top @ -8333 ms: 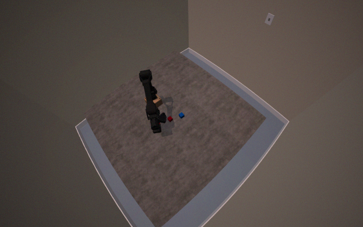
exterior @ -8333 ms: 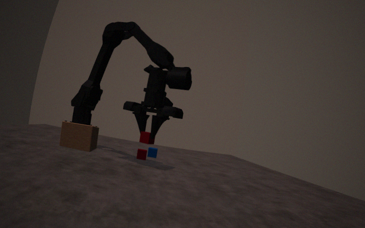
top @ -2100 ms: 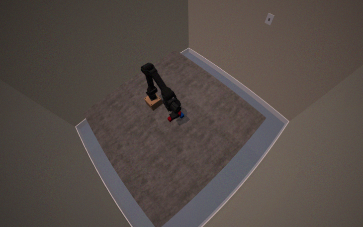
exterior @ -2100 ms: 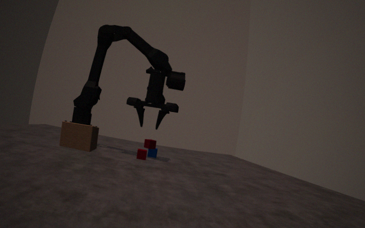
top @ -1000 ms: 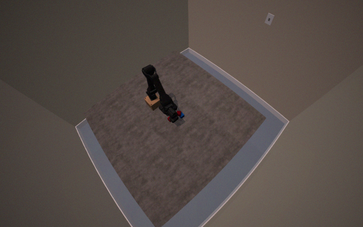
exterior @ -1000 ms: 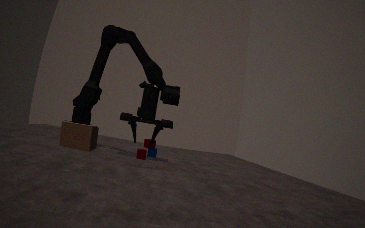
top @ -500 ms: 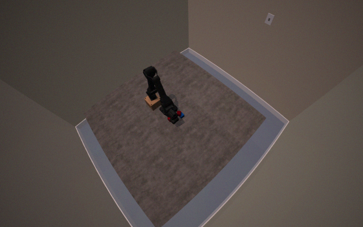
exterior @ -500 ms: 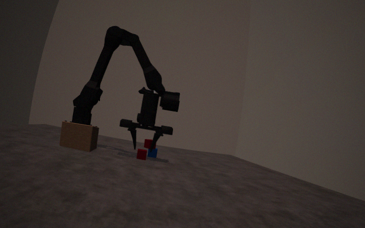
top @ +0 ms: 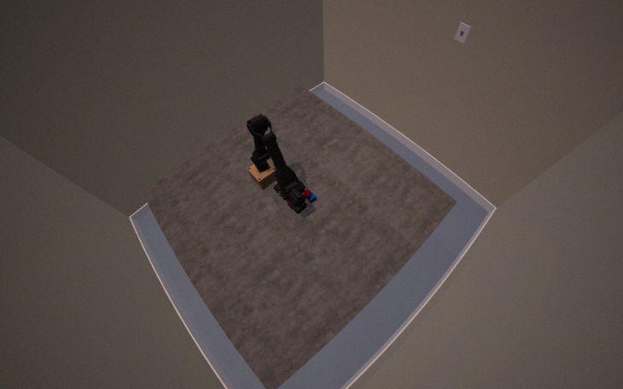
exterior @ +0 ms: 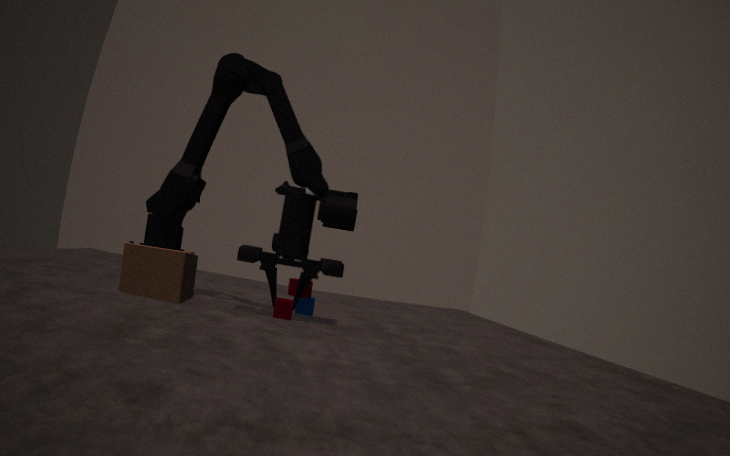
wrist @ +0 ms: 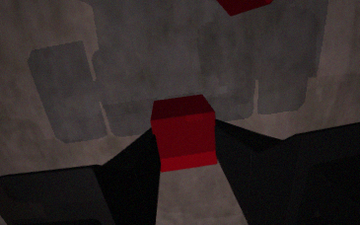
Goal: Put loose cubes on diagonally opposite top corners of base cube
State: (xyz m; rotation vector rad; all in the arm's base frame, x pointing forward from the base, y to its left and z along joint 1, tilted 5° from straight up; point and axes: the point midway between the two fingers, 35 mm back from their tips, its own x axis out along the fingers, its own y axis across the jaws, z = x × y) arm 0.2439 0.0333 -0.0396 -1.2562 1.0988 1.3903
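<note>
The blue cube is 30 mm ahead of my gripper tip and 100 mm to the left of it.
</note>
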